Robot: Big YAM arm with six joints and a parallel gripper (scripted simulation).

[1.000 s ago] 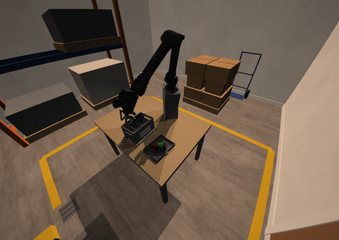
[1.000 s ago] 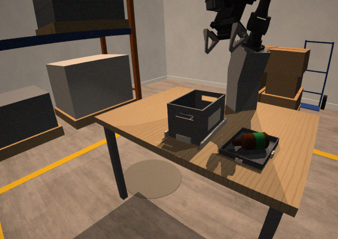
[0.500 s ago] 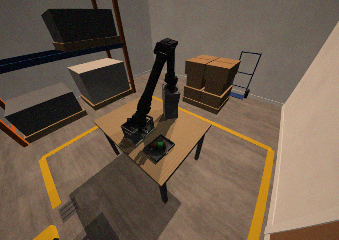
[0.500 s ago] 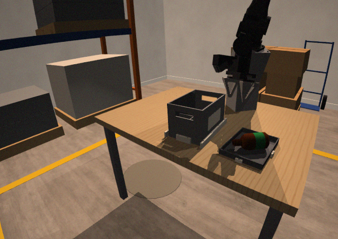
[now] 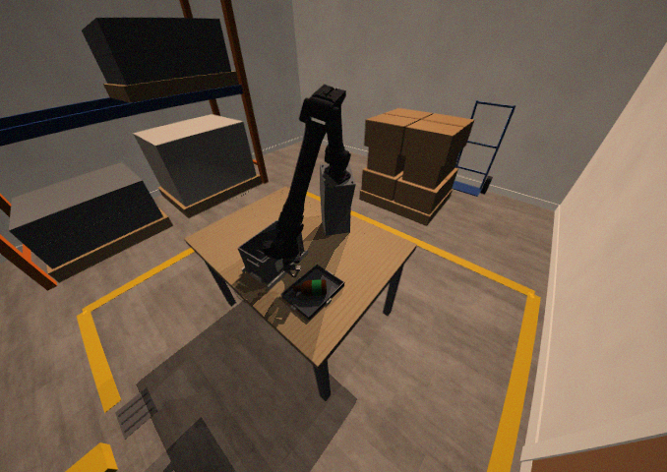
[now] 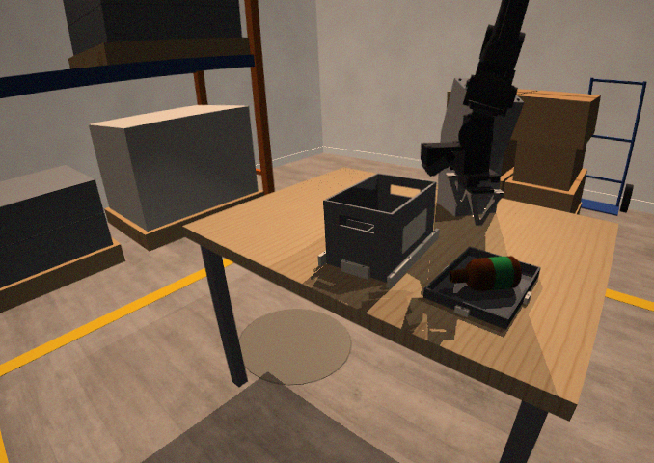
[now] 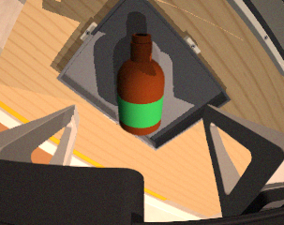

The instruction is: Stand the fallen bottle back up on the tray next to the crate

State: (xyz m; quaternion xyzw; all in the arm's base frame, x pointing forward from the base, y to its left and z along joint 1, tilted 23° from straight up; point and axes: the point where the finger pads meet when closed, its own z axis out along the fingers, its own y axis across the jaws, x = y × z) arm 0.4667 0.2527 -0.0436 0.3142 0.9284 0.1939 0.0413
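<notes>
The brown bottle lies 150 mm below my hand, 40 mm behind it and 30 mm to the left of it. Also, from my hand: tray (180 mm below, 60 mm behind, 30 mm to the left); then dark crate (260 mm to the right, 110 mm below, 10 mm behind).
</notes>
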